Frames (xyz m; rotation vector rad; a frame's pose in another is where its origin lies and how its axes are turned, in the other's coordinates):
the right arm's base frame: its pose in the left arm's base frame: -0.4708 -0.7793 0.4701 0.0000 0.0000 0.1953
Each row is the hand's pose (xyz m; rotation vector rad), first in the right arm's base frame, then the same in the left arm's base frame.
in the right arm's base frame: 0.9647 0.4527 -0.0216 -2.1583 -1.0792 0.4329
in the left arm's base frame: 0.3877 -0.1480 0.4485 -2.0606 -1.2957 0.5212
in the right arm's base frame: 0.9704 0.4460 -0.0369 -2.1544 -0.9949 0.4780
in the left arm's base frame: 0.3946 -0.1535 0.4332 -2.0667 -1.2117 0.5701
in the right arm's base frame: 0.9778 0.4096 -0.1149 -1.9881 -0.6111 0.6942
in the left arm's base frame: 0.4089 -0.1877 0.3552 -1.9449 -0.8128 0.8115
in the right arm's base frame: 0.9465 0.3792 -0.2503 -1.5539 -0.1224 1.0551
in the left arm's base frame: 0.3841 -0.2236 0.2198 -1.5651 -0.2787 1.2073
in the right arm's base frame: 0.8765 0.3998 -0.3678 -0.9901 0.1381 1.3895
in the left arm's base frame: 0.3115 -0.2170 0.1023 -1.0246 0.0420 1.5672
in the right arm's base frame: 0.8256 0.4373 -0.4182 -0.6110 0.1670 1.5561
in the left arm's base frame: 0.2542 -0.1901 0.0519 -0.6423 0.1097 1.7443
